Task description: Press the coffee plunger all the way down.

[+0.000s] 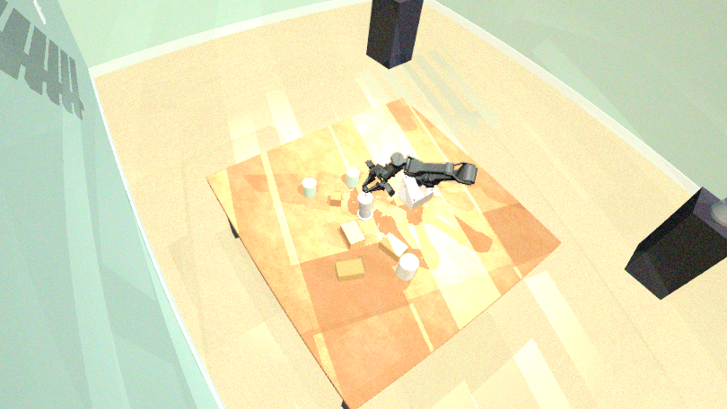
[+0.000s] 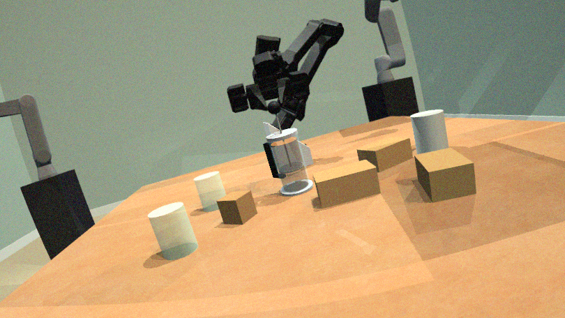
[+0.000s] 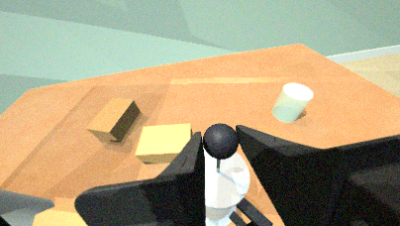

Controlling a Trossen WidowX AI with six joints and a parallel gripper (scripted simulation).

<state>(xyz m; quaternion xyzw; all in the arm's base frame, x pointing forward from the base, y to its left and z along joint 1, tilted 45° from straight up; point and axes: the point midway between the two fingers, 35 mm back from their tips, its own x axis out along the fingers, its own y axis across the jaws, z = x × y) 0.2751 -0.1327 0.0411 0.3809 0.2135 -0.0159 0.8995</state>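
My gripper tip is 100 mm above the coffee press and 30 mm past it. From my gripper tip the other things lie so: brown cube 170 mm below, 130 mm to the right, 40 mm ahead.
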